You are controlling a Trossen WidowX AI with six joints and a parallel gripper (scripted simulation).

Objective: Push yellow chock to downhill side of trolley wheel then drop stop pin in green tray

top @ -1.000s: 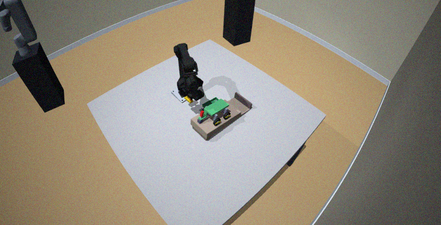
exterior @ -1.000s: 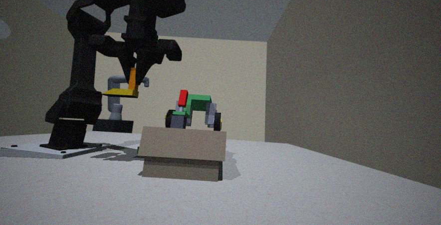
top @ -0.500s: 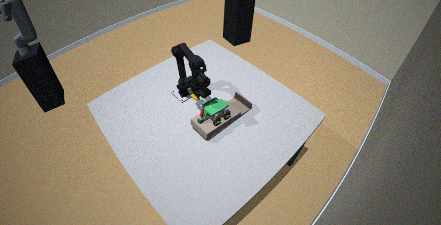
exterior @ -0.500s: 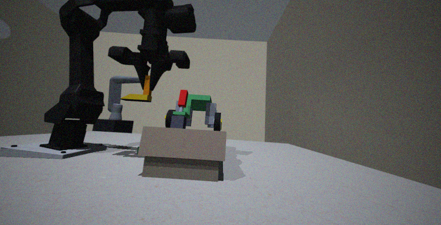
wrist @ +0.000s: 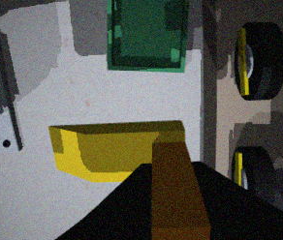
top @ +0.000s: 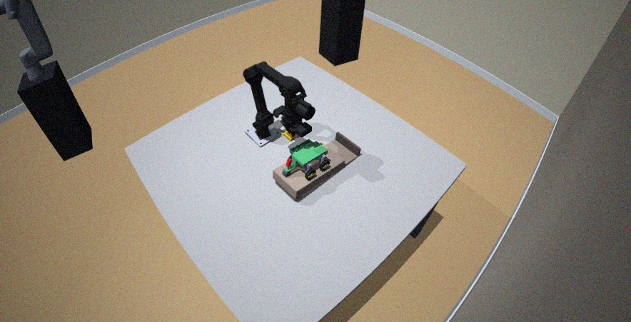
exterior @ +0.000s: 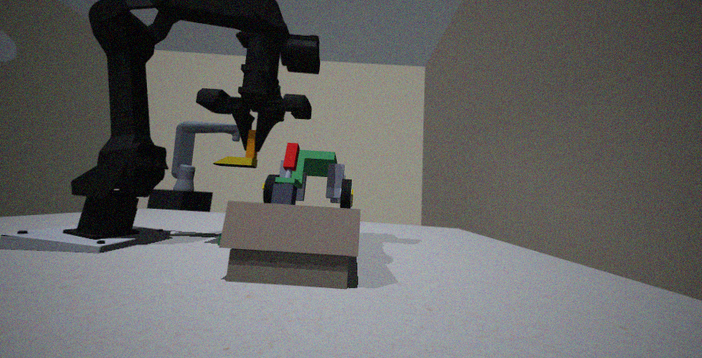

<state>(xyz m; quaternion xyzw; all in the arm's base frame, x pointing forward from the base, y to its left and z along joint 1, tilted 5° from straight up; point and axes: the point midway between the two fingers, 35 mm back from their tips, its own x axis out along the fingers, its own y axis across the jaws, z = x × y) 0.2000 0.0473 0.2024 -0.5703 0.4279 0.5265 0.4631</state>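
My gripper tip is 120 mm short of the stop pin, 90 mm to the left of it and 40 mm above it. From my gripper tip the other things lie so: yellow chock: 20 mm behind, 10 mm below; then brown ramp: 110 mm ahead, 20 mm to the left, 120 mm below; then green-decked trolley: 120 mm ahead, 20 mm to the left, 60 mm below.
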